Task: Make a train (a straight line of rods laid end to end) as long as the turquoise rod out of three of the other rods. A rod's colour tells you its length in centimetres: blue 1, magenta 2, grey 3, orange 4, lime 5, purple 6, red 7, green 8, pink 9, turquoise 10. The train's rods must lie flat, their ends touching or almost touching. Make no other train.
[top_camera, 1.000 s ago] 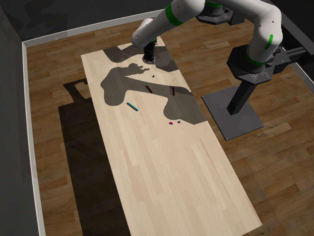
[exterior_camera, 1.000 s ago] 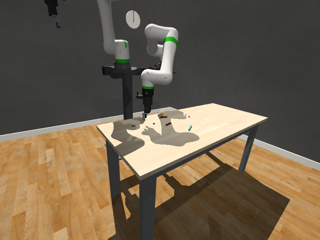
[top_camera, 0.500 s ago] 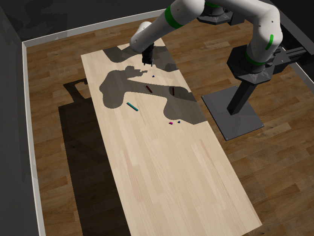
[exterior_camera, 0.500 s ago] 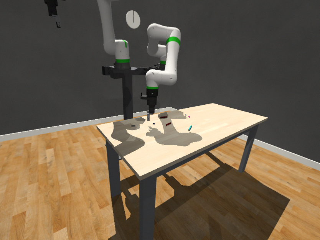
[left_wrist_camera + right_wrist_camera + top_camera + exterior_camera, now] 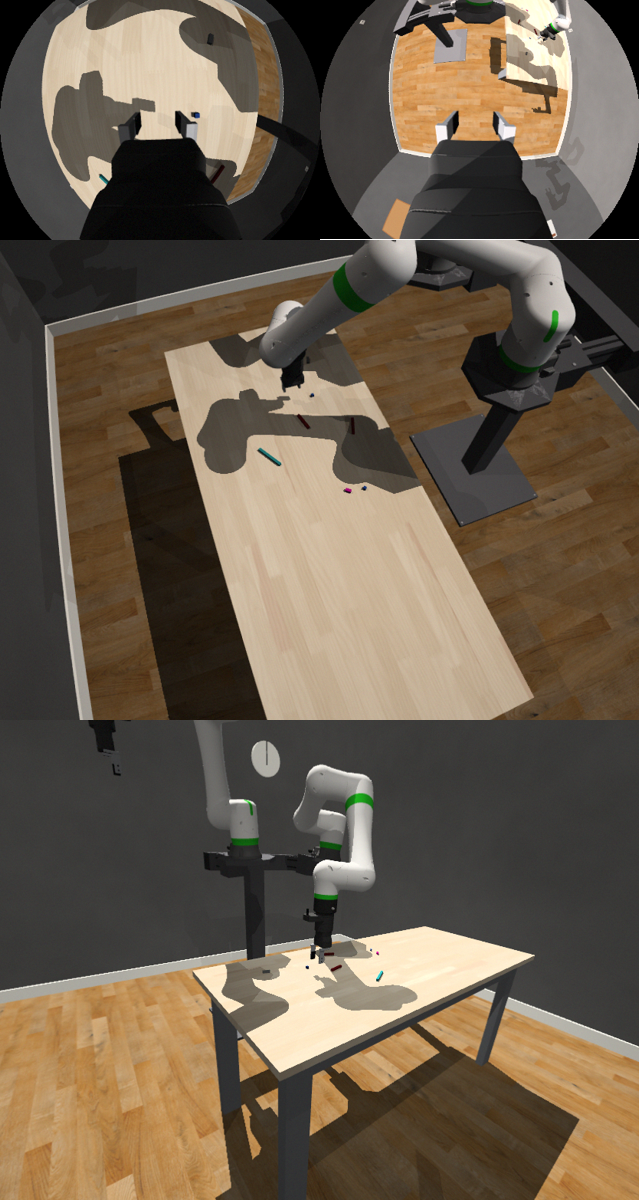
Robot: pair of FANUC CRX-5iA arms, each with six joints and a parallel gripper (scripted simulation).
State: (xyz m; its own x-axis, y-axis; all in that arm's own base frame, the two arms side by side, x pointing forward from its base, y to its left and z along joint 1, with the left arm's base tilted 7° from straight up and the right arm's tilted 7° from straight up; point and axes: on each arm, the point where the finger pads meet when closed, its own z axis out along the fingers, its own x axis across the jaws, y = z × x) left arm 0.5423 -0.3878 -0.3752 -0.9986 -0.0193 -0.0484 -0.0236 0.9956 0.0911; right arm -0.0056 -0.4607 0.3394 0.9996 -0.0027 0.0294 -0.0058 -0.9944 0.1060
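Observation:
Now: left hand 15 cm short of the turquoise rod, 23 cm to the right of it and 8 cm above it. From my left hand the other things lie so: grey rod: 12 cm behind, 17 cm to the right, 8 cm below; then magenta rod: 7 cm behind, 44 cm to the left, 8 cm below.

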